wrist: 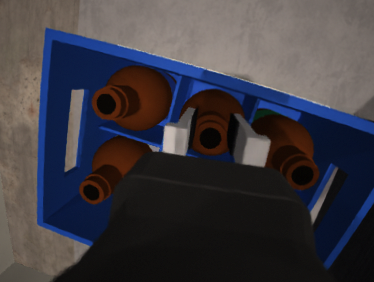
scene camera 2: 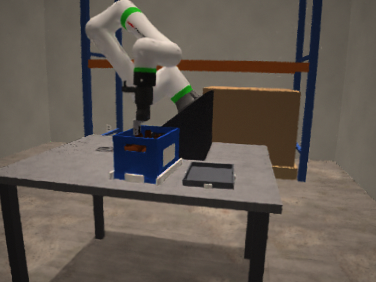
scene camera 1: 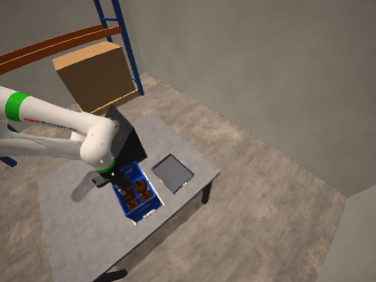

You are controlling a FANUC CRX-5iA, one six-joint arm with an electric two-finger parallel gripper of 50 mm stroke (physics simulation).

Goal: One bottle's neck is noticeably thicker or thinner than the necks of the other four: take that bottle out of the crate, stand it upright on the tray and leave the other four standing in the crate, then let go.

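Places are measured from the arm's base along level axes (x right, y ahead, z up), in centimetres.
Where they show: gripper, fingertip midpoint: (wrist: pixel 212 124) (scene camera 2: pixel 136 134) (scene camera 1: pixel 122 192); arm's base, origin of the base link: (scene camera 2: pixel 190 105).
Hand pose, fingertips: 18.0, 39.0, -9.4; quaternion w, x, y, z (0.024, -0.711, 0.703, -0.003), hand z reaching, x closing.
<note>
Each offset is from my fingertips to the top centre of the thing, as dx, dy, dz. "*": to the spot under its first point. Level surfaces: height alone.
The blue crate @(-5.5, +1.0, +1.8) (scene camera 1: pixel 145 212) (scene camera 2: pixel 132 165) (wrist: pixel 54 105) stands on the table and holds brown bottles. My gripper (scene camera 1: pixel 124 192) (scene camera 2: pixel 136 133) (wrist: pixel 212 124) points down into it and is shut on the neck of the middle bottle @(-1.0, +0.0, +0.6) (wrist: pixel 215 102) in the upper row of the wrist view. That bottle is upright in its compartment. Other bottles stand at the upper left (wrist: pixel 147 97), lower left (wrist: pixel 116 156) and right (wrist: pixel 290 137). My gripper body hides part of the crate in the wrist view. The dark tray @(* -31.7, +4.1, -15.2) (scene camera 1: pixel 172 173) (scene camera 2: pixel 209 174) lies beside the crate, empty.
White guide strips @(* -15.5, +4.3, -14.1) (scene camera 2: pixel 170 171) edge the crate's foot on the table @(dz -15.7) (scene camera 1: pixel 80 225) (scene camera 2: pixel 60 172). A tall black panel (scene camera 1: pixel 131 142) (scene camera 2: pixel 199 125) stands close behind the crate. A cardboard box (scene camera 1: pixel 97 77) (scene camera 2: pixel 252 125) and a rack (scene camera 1: pixel 131 55) (scene camera 2: pixel 308 90) are at the back.
</note>
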